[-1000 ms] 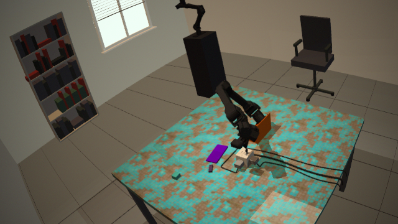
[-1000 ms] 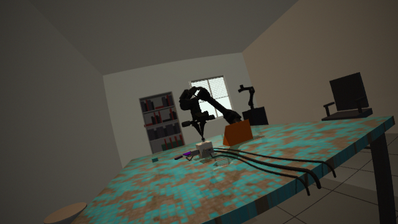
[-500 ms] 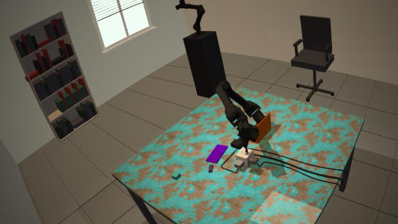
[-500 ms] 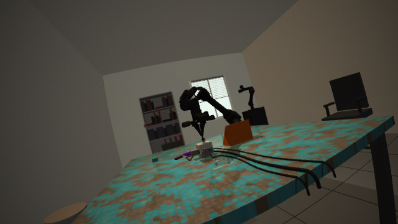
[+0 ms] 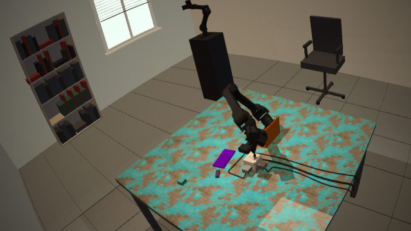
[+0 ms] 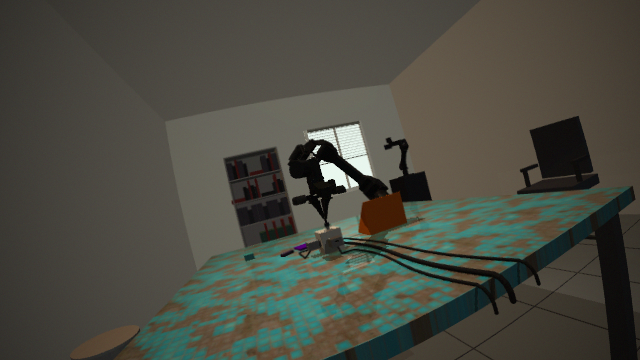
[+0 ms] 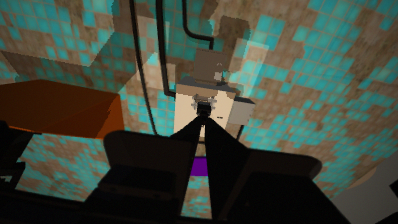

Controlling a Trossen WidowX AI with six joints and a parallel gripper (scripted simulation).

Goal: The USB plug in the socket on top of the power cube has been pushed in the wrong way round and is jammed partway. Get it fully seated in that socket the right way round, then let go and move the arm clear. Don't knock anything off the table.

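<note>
Right now my gripper tip is 2 cm above the dark USB plug. The rest, counted from my gripper tip: teal cube 30 cm ahead, 31 cm to the right, 10 cm below; flat purple slab 2 cm ahead, 22 cm to the right, 11 cm below; small purple stick 14 cm ahead, 17 cm to the right, 11 cm below.
</note>
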